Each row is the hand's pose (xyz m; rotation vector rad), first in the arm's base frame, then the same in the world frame.
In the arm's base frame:
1: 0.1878 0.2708 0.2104 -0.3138 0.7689 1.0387
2: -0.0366 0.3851 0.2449 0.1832 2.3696 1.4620
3: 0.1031 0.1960 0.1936 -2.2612 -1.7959 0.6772
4: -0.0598 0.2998 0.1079 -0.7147 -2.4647 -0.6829
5: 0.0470 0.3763 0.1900 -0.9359 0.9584 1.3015
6: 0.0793 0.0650 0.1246 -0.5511 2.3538 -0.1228
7: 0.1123 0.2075 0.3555 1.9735 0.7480 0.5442
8: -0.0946 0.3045 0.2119 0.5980 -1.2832 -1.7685
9: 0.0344 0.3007 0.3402 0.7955 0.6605 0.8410
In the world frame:
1: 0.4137 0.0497 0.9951 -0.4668 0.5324 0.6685
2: 0.2307 0.2173 0.9400 0.1824 2.0474 1.1294
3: 0.3221 -0.0048 0.9541 2.6558 1.5108 -0.3418
4: 0.2312 0.1196 0.8095 -1.0542 -2.7756 -0.8310
5: 0.3219 0.1808 0.9192 -1.0472 0.8499 0.8331
6: 0.2872 -0.1357 0.8898 -0.2447 2.0685 -0.4406
7: 0.2807 0.0293 1.1076 1.7701 0.2881 0.6522
8: 0.1670 0.1484 0.8938 0.7261 -1.7614 -1.8377
9: 0.2407 0.1346 1.0596 0.5949 0.2794 0.6744

